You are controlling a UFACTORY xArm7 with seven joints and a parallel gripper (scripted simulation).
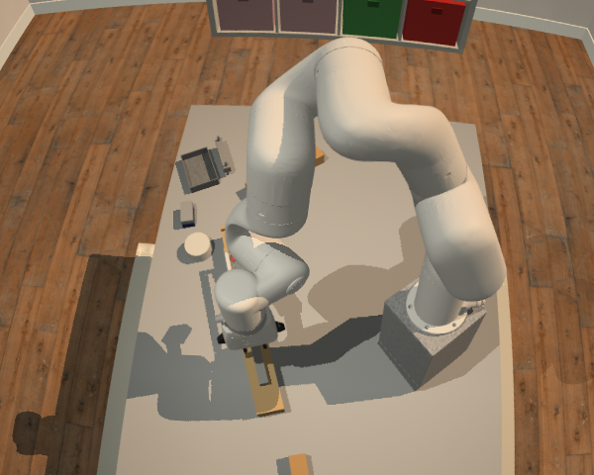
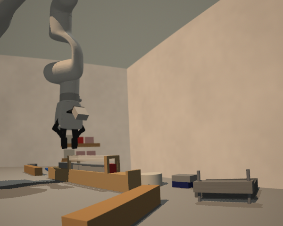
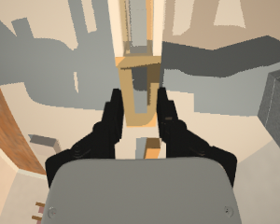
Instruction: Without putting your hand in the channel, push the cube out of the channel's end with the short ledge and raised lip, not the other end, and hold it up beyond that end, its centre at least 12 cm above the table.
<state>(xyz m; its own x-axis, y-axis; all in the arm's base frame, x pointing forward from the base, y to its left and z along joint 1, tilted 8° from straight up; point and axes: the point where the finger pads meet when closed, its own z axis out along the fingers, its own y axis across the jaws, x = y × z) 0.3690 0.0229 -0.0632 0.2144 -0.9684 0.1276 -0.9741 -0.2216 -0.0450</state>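
Right now my hand is 5 cm short of the red cube, 23 cm to the left of it and 8 cm above it. Round my hand: blue-and-grey box: 19 cm ahead, 38 cm to the right, 12 cm below; then wooden beam: 7 cm behind, 50 cm to the right, 12 cm below; then wooden channel: 3 cm ahead, 13 cm to the right, 8 cm below.
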